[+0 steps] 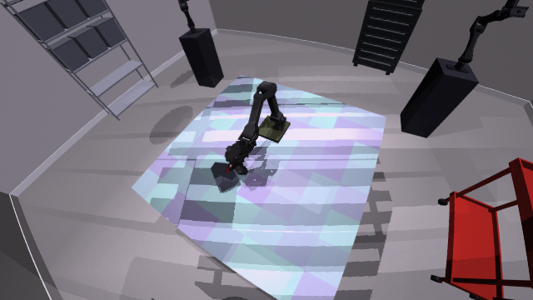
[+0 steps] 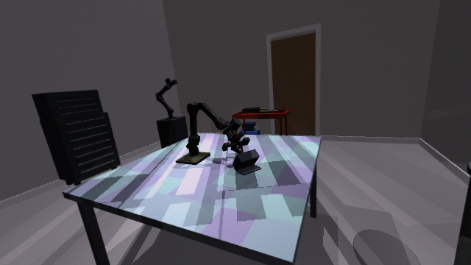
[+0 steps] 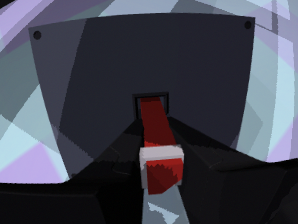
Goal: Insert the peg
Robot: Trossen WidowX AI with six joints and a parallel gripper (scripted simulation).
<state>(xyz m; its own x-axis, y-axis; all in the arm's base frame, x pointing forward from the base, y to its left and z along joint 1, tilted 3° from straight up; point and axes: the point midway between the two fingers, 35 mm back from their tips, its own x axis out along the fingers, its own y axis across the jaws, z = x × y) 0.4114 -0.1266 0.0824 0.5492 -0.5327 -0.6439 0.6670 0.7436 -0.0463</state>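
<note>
Right now my gripper tip is 30 mm short of the grey sloped panel, 30 mm above it and 20 mm to the left of it. The rest, counted from my gripper tip: red peg (10 mm to the left, 10 mm behind, 10 mm above).
</note>
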